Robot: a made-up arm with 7 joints.
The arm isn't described. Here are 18 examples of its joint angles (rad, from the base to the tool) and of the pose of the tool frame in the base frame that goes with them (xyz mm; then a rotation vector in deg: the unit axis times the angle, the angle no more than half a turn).
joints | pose
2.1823 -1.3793 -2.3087 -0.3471 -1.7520 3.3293 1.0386 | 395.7 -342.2 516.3 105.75 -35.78 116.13
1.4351 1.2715 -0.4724 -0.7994 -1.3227 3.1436 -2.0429 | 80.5 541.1 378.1 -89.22 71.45 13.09
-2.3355 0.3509 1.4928 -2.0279 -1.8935 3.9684 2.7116 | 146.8 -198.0 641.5 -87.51 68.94 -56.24
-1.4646 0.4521 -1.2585 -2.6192 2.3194 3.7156 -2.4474 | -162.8 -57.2 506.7 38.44 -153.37 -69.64
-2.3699 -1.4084 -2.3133 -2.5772 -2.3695 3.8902 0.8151 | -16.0 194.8 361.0 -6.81 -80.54 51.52
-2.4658 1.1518 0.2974 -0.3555 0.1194 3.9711 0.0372 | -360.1 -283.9 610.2 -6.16 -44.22 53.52
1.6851 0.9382 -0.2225 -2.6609 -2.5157 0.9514 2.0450 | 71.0 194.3 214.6 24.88 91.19 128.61
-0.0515 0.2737 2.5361 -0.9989 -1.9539 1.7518 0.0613 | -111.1 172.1 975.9 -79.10 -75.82 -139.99
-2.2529 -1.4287 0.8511 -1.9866 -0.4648 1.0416 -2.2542 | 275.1 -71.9 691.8 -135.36 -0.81 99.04
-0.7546 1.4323 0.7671 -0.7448 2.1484 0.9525 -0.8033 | 549.1 -271.6 376.1 -3.86 -15.20 -54.02
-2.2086 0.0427 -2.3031 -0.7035 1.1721 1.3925 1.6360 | -75.6 208.3 995.2 -121.16 -53.77 78.55
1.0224 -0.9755 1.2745 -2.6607 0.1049 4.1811 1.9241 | -229.3 29.9 566.4 -59.19 -43.98 11.27
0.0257 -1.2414 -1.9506 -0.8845 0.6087 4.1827 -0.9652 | -457.8 -125.8 499.5 -39.18 -89.95 16.68
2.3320 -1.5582 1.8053 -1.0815 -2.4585 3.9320 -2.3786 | 110.9 -412.4 334.8 56.13 -117.45 7.35
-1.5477 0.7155 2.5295 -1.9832 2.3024 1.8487 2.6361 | 230.1 117.6 747.5 18.93 -29.47 -152.70
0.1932 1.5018 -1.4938 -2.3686 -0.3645 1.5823 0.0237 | 131.2 -311.2 397.8 43.91 -70.66 -108.37
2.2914 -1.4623 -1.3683 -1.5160 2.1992 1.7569 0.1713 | 508.6 6.0 521.3 30.16 6.70 53.96
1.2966 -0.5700 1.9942 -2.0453 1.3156 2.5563 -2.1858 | -388.8 -74.9 544.4 100.21 -108.53 -11.60
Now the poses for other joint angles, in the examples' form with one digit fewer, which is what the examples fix.
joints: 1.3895 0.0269 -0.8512 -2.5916 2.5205 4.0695 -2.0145
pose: 152 58 539 146.7 -8.3 4.6
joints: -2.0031 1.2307 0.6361 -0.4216 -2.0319 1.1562 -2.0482
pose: -215 -582 512 -110.5 3.8 82.5
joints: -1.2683 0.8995 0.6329 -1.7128 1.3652 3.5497 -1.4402
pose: 222 -367 401 137.2 -81.1 51.1
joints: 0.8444 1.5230 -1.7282 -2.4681 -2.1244 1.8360 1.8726
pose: 244 -172 448 15.5 20.2 9.8
